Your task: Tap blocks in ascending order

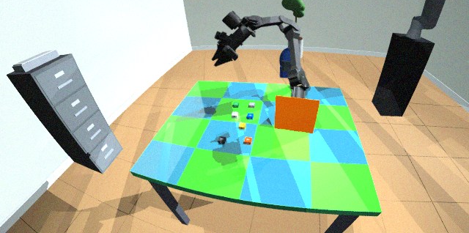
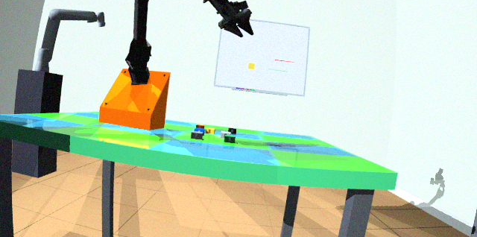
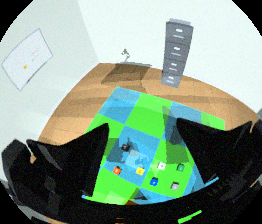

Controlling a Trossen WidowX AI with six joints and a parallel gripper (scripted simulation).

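My gripper tip is 20 mm past the black block, 100 mm to the right of it and 370 mm above it. The rest, counted from my gripper tip: orange block (150 mm behind, 90 mm to the left, 370 mm below); blue block (130 mm behind, 100 mm to the right, 370 mm below); yellow block (100 mm behind, 20 mm to the right, 370 mm below).
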